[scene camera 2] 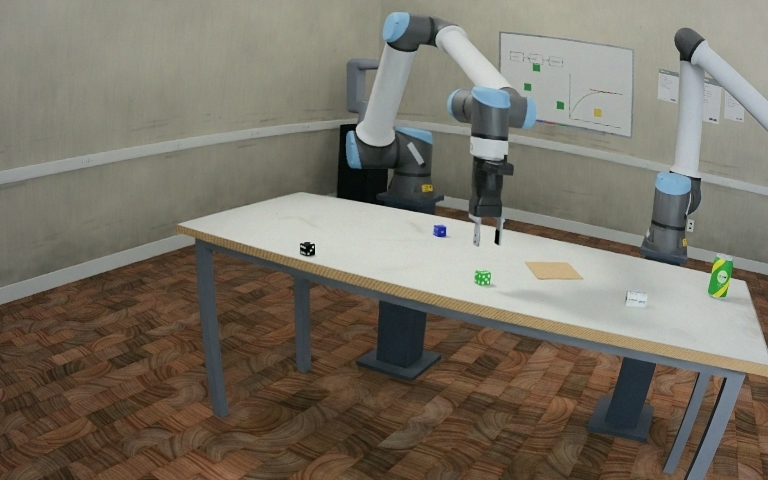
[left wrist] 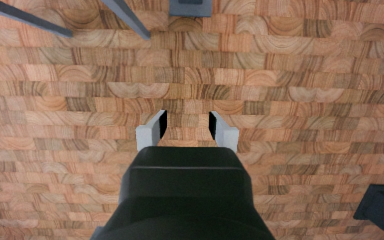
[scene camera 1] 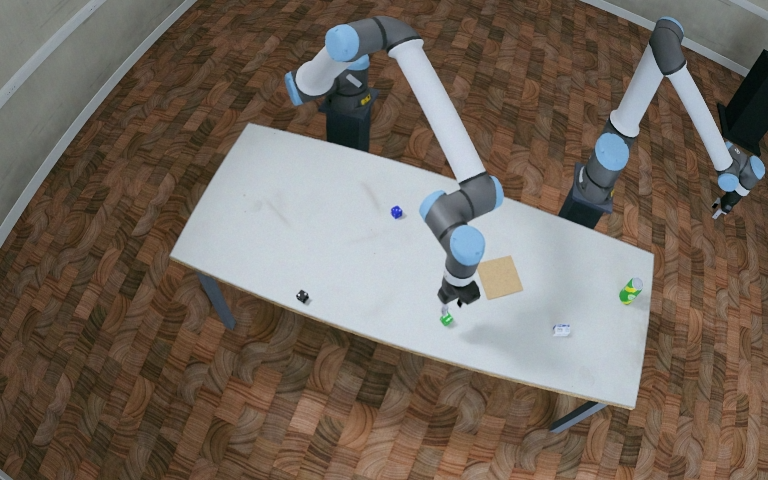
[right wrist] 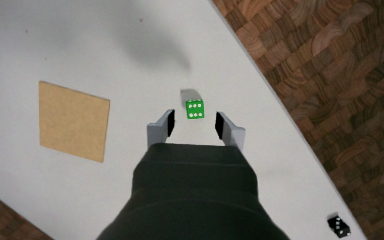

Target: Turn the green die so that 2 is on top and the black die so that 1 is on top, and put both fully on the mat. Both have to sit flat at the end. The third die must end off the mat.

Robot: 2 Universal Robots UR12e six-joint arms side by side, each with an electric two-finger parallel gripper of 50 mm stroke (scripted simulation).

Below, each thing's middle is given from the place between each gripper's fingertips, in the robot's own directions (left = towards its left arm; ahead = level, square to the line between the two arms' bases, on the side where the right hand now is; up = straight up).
The tan mat [scene camera 1: 499,277] lies 220 mm behind my right hand [scene camera 2: 486,244], 120 mm to the left of it and 110 mm below it.
Right now my left hand is 590 mm short of the tan mat, 920 mm to the left of it and 180 mm above it.
